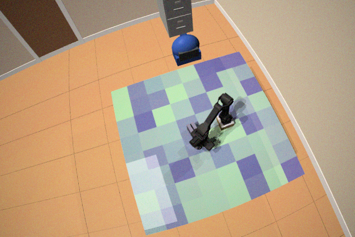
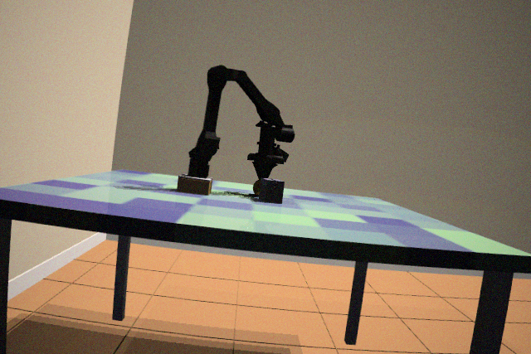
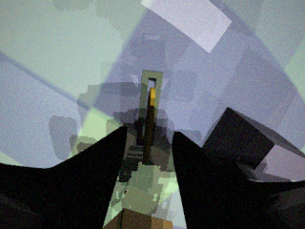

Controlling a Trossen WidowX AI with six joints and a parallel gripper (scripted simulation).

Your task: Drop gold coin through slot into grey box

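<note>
The gold coin is 2 cm below my gripper tip and 1 cm behind it.
</note>
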